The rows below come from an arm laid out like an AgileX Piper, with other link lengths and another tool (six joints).
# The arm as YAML. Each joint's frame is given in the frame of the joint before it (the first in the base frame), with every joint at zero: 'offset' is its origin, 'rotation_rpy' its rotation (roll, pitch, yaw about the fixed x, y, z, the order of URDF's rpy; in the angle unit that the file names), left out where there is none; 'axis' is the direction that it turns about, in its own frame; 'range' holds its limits. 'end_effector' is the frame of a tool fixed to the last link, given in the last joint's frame.
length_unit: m
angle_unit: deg
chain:
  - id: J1
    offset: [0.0, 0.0, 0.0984]
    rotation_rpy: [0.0, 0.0, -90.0]
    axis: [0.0, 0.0, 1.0]
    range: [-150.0, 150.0]
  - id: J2
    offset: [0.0, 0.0, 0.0]
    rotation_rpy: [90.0, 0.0, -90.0]
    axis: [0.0, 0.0, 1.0]
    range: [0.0, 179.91]
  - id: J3
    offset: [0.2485, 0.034, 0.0]
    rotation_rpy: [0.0, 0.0, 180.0]
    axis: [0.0, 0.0, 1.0]
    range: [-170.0, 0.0]
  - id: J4
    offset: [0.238, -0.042, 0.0]
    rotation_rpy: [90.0, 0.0, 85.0]
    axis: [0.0, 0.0, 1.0]
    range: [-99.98, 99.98]
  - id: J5
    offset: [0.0, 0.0, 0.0]
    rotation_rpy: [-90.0, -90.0, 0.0]
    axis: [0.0, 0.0, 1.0]
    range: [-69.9, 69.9]
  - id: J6
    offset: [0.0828, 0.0, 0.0]
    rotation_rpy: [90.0, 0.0, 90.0]
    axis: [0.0, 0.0, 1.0]
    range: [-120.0, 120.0]
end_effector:
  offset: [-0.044, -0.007, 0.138]
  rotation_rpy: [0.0, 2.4, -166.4]
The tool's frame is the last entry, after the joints.
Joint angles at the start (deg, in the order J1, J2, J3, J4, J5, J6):
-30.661 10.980 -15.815 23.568 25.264 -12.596
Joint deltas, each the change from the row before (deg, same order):
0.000 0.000 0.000 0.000 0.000 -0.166
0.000 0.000 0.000 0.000 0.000 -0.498
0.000 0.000 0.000 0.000 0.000 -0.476
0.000 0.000 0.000 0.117 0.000 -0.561
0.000 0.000 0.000 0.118 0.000 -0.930
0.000 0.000 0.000 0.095 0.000 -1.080
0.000 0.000 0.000 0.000 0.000 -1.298
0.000 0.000 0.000 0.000 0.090 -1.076
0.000 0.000 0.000 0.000 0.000 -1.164
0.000 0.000 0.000 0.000 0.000 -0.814
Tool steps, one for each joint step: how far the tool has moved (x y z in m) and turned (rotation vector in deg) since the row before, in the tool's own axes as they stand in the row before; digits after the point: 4 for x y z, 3 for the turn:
0.0000 -0.0001 0.0000 0.007 0.000 -0.166
0.0000 -0.0004 0.0000 0.021 0.000 -0.498
0.0000 -0.0004 0.0000 0.020 0.000 -0.476
0.0000 -0.0005 0.0000 0.069 0.000 -0.453
-0.0001 -0.0008 0.0000 0.085 0.001 -0.820
-0.0001 -0.0009 0.0000 0.082 0.002 -0.992
-0.0001 -0.0010 0.0000 0.054 0.000 -1.297
-0.0004 -0.0009 0.0001 0.052 -0.090 -1.075
-0.0001 -0.0009 0.0000 0.049 0.000 -1.163
-0.0001 -0.0006 0.0000 0.034 0.000 -0.813

